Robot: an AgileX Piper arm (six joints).
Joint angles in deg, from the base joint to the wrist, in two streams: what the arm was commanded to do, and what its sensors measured. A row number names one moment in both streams.
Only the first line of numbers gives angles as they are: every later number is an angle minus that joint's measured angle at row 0.
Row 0, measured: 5.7, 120.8, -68.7, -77.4, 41.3, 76.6
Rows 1 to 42, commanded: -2.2, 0.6, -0.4, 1.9, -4.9, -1.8; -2.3, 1.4, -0.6, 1.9, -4.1, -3.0; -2.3, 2.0, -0.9, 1.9, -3.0, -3.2; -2.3, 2.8, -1.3, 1.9, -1.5, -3.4; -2.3, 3.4, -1.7, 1.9, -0.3, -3.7; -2.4, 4.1, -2.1, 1.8, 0.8, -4.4; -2.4, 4.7, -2.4, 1.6, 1.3, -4.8; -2.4, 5.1, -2.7, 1.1, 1.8, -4.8; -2.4, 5.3, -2.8, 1.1, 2.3, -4.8; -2.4, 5.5, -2.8, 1.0, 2.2, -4.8; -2.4, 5.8, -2.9, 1.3, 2.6, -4.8; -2.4, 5.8, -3.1, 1.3, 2.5, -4.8; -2.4, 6.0, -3.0, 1.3, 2.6, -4.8; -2.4, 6.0, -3.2, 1.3, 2.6, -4.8; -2.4, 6.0, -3.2, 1.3, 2.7, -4.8; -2.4, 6.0, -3.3, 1.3, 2.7, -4.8; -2.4, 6.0, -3.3, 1.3, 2.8, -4.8; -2.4, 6.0, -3.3, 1.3, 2.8, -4.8; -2.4, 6.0, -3.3, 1.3, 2.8, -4.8; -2.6, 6.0, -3.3, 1.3, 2.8, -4.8; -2.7, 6.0, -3.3, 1.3, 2.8, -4.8; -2.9, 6.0, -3.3, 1.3, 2.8, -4.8; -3.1, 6.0, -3.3, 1.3, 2.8, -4.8; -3.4, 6.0, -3.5, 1.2, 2.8, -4.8; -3.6, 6.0, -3.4, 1.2, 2.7, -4.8; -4.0, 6.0, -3.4, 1.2, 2.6, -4.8; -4.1, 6.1, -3.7, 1.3, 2.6, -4.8; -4.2, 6.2, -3.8, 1.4, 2.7, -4.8; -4.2, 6.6, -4.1, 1.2, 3.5, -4.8; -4.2, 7.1, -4.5, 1.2, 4.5, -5.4; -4.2, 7.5, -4.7, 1.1, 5.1, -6.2; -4.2, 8.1, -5.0, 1.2, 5.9, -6.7; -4.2, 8.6, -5.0, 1.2, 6.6, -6.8; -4.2, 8.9, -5.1, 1.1, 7.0, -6.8; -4.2, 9.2, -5.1, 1.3, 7.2, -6.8; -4.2, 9.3, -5.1, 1.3, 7.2, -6.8; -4.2, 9.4, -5.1, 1.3, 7.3, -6.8; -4.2, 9.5, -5.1, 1.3, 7.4, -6.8; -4.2, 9.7, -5.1, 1.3, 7.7, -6.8; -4.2, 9.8, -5.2, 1.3, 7.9, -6.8; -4.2, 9.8, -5.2, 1.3, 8.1, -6.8; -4.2, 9.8, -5.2, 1.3, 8.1, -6.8
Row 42, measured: -3.9, 8.6, -5.4, -0.1, 8.0, -6.3
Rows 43 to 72, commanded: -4.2, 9.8, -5.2, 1.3, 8.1, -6.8; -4.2, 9.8, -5.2, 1.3, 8.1, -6.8; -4.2, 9.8, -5.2, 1.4, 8.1, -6.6; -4.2, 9.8, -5.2, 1.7, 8.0, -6.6; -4.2, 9.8, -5.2, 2.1, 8.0, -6.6; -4.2, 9.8, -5.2, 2.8, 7.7, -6.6; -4.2, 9.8, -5.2, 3.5, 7.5, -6.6; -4.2, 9.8, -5.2, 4.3, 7.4, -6.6; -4.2, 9.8, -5.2, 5.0, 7.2, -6.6; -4.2, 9.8, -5.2, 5.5, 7.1, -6.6; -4.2, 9.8, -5.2, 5.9, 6.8, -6.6; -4.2, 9.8, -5.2, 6.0, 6.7, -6.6; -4.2, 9.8, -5.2, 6.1, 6.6, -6.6; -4.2, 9.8, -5.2, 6.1, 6.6, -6.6; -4.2, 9.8, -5.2, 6.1, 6.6, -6.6; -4.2, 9.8, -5.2, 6.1, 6.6, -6.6; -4.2, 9.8, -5.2, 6.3, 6.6, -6.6; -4.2, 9.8, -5.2, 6.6, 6.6, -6.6; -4.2, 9.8, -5.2, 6.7, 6.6, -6.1; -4.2, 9.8, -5.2, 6.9, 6.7, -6.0; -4.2, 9.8, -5.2, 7.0, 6.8, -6.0; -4.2, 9.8, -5.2, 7.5, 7.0, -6.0; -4.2, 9.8, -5.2, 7.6, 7.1, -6.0; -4.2, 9.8, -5.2, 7.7, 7.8, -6.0; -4.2, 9.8, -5.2, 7.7, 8.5, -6.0; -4.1, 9.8, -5.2, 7.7, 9.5, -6.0; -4.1, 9.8, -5.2, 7.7, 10.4, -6.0; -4.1, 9.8, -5.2, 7.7, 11.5, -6.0; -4.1, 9.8, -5.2, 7.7, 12.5, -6.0; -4.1, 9.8, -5.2, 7.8, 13.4, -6.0
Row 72, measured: -3.9, 8.9, -5.6, 3.0, 10.1, -6.2
